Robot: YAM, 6 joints.
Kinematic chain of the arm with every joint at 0, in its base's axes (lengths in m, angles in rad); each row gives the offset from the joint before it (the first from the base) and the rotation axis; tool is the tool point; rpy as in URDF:
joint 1: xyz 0 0 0.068 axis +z
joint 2: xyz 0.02 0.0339 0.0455 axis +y
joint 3: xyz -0.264 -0.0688 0 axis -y
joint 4: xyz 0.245 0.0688 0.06 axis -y
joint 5: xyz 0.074 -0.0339 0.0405 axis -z
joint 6: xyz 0.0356 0 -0.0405 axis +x
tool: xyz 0 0 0 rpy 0 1.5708 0
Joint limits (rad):
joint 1: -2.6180..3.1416
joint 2: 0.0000..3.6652
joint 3: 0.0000..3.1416
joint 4: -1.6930..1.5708
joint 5: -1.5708..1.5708
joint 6: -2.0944..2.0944
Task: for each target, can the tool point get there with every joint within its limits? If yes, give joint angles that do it. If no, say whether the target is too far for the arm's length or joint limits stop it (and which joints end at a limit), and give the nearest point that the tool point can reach.
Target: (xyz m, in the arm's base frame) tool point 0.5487 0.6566 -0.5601
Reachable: no: too far | nearest point 0.3326 0.3980 -0.2594 | short by 0.452 m
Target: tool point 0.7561 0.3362 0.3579
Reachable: no: too far | nearest point 0.5656 0.2515 0.2948 | short by 0.218 m
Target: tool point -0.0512 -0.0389 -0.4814
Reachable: no: joint limits stop it (at a limit: joint 2) | nearest point -0.0914 -0.0694 -0.3547 | short by 0.136 m
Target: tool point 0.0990 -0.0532 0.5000
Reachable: yes | joints -0.1999 0.9051 1.0370 1.2606 1.1501 0.9284
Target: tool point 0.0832 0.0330 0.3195
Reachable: yes | joints 0.4937 0.7359 1.0207 -1.4127 0.2966 0.4191
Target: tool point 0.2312 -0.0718 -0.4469
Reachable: no: joint limits stop it (at a limit: joint 2) | nearest point 0.2322 -0.0721 -0.3803 | short by 0.067 m
